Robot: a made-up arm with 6 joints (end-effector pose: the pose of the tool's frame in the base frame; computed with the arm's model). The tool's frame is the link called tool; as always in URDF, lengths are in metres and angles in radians. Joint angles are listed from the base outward.
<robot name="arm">
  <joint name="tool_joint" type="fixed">
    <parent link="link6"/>
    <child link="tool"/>
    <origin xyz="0 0 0" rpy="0 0 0"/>
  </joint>
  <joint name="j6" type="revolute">
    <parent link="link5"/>
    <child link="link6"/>
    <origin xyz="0.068 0.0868 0" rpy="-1.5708 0 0"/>
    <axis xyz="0 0 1"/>
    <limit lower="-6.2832" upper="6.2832"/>
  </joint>
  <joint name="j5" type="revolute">
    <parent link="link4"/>
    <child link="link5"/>
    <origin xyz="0 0 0" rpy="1.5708 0 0"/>
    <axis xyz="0 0 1"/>
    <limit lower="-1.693" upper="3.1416"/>
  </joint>
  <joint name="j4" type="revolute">
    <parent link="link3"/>
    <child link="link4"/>
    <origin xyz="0.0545 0.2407 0" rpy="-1.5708 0 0"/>
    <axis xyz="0 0 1"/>
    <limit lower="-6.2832" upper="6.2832"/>
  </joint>
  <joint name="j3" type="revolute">
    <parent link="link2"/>
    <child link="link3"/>
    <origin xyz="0.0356 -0.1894 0" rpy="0 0 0"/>
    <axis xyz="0 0 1"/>
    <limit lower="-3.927" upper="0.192"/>
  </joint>
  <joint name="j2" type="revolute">
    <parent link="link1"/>
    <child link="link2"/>
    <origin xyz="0 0 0" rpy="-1.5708 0 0"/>
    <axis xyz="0 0 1"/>
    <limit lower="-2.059" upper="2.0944"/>
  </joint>
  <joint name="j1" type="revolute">
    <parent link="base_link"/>
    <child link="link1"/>
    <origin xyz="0 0 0.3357" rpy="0 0 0"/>
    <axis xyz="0 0 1"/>
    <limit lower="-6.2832" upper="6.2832"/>
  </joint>
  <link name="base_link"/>
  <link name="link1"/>
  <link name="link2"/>
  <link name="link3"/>
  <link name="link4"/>
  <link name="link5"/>
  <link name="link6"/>
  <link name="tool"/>
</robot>
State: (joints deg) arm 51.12 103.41 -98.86 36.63 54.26 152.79
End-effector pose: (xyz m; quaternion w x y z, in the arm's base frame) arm 0.0976 0.1503 -0.0907 0.4834 0.3012 -0.8213 -0.0327
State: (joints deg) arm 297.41 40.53 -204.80 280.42 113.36 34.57
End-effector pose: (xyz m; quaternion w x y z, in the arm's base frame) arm -0.0061 -0.2162 0.7247 0.4888 0.0978 -0.8389 0.2184
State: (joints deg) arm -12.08 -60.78 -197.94 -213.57 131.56 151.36
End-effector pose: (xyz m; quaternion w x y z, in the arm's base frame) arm -0.3843 0.1445 0.3616 0.1555 -0.9330 -0.0059 -0.3244
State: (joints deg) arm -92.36 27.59 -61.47 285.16 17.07 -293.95
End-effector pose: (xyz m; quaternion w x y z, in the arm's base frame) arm 0.0231 -0.3659 0.2379 0.2809 0.6860 -0.6690 0.0536
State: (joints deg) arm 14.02 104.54 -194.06 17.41 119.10 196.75
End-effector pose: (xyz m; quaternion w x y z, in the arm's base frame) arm 0.4111 0.1362 0.2021 0.2822 0.0146 -0.9564 -0.0744
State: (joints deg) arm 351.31 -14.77 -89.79 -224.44 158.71 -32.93
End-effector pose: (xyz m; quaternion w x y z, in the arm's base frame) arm 0.1425 0.0454 0.6926 0.7079 -0.2001 -0.6720 -0.0849
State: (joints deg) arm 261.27 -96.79 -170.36 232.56 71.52 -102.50
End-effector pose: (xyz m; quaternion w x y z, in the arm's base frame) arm 0.0326 0.5303 0.2739 0.4006 -0.0312 -0.8827 -0.2439
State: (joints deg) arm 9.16 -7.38 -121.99 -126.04 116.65 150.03
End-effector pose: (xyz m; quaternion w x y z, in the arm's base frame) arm 0.1512 -0.0641 0.7859 0.0855 -0.3065 -0.5874 0.7441
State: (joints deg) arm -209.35 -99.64 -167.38 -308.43 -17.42 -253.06
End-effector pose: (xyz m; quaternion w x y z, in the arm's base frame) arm 0.4718 -0.1836 0.2440 0.2061 0.7529 0.0345 0.6240
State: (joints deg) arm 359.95 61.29 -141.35 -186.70 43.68 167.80
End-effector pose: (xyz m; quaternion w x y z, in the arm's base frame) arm 0.5396 0.0008 0.3992 0.1121 0.4621 0.1050 0.8734
